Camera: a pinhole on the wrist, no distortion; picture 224 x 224 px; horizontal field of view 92.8 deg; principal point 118.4 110.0 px. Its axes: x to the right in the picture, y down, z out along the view. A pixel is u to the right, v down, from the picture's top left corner.
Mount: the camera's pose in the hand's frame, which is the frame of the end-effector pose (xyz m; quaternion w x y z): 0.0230 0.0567 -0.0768 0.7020 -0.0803 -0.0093 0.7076
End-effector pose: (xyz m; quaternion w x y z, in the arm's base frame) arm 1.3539 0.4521 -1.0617 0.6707 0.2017 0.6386 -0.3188
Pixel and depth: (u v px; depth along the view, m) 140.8 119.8 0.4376
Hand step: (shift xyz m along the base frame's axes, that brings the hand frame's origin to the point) 0.3805 -0.0819 0.0804
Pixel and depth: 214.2 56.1 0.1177
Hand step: 0.1446 0.0889 -0.0860
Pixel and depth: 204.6 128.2 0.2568
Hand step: 0.3079 0.1134 0.0286
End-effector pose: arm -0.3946 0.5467 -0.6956 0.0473 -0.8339 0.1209 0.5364
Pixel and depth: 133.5 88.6 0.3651
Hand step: -0.2712 -0.0881 -0.1581
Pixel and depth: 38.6 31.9 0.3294
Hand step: -0.1423 0.1771 -0.3354
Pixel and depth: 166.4 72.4 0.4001
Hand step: -0.3064 -0.2190 -0.2208
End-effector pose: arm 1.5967 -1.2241 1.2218 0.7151 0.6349 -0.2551 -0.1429
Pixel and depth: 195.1 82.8 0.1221
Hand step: -0.0082 -0.0287 0.1632
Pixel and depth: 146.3 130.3 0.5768
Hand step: -0.4166 -0.2628 0.2580
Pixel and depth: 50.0 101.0 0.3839
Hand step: -0.1572 -0.3029 -0.1244
